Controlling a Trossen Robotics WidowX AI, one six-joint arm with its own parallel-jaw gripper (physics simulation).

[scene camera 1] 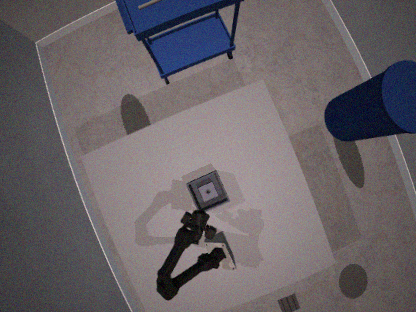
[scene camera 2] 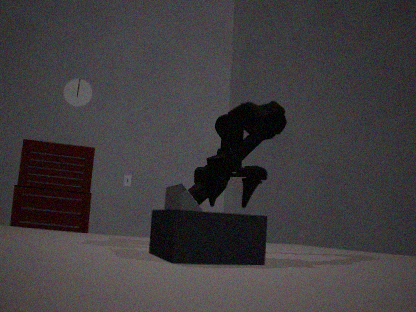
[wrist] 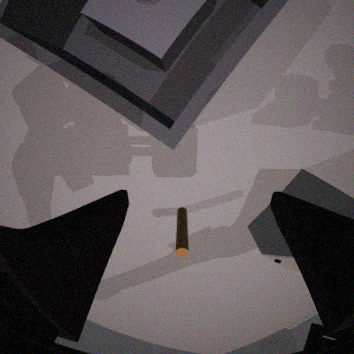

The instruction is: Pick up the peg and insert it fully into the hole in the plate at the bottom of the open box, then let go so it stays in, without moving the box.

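Pixels of known places: gripper, fingertip midpoint: [scene camera 2: 227,207] [wrist: 201,198]; arm's base, link origin: [scene camera 1: 220,252] [scene camera 2: 189,201].
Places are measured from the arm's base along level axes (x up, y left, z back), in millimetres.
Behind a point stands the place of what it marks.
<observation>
The peg [wrist: 182,230] {x -85, y 108, z -166 mm}, dark with an orange top end, stands upright on the table in the wrist view, outside the box and near its closest corner. It does not show in either scene view. The open box [scene camera 1: 223,186] {x -41, y -160, z -331 mm} [scene camera 2: 215,239] {x -91, y -78, z -427 mm} [wrist: 173,138] {x -40, y 21, z -240 mm} is dark grey. Its raised light plate [scene camera 1: 203,189] {x -80, y -46, z -355 mm} [wrist: 150,30] {x -80, y -36, z -308 mm} has a round hole [scene camera 1: 208,192], cut off by the top edge in the wrist view. My gripper [scene camera 1: 198,225] {x -18, y 36, z -207 mm} [scene camera 2: 228,206] {x -18, y 36, z -207 mm} [wrist: 201,198] {x -18, y 36, z -207 mm} is open and empty, above the table beside the box. In the wrist view the peg appears between the spread fingers, below the line of the tips.
A grey angular block [scene camera 1: 226,246] {x -4, y -44, z -18 mm} [scene camera 2: 179,198] {x 3, y -46, z -51 mm} [wrist: 272,232] {x -92, y 48, z -62 mm} stands near the arm's base, partly behind the right finger in the wrist view. A blue cart [scene camera 1: 192,47], a blue cylinder [scene camera 1: 360,110] and a red cabinet [scene camera 2: 52,187] stand farther off.
</observation>
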